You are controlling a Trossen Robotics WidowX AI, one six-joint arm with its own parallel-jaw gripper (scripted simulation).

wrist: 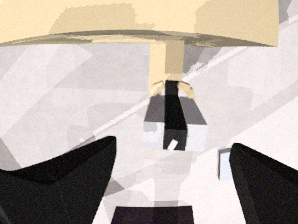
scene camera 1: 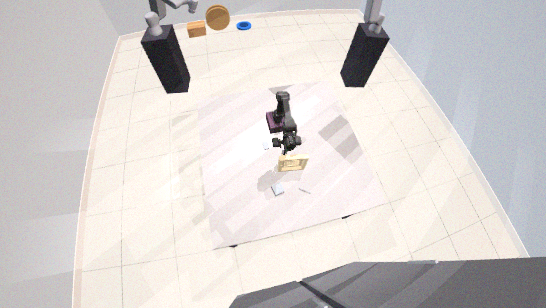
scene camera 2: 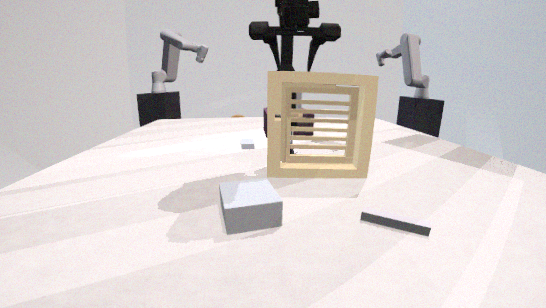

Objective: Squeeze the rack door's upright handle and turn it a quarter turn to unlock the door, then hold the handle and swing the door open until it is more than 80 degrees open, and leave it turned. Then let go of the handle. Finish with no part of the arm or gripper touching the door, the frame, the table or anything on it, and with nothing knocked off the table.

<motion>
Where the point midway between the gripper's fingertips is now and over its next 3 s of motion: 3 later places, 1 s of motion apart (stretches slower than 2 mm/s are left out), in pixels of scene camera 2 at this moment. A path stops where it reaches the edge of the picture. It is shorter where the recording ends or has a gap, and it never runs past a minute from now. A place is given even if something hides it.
The gripper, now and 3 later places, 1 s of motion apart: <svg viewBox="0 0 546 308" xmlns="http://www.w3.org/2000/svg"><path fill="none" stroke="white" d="M293 71L293 93L292 100L292 100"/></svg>
</motion>
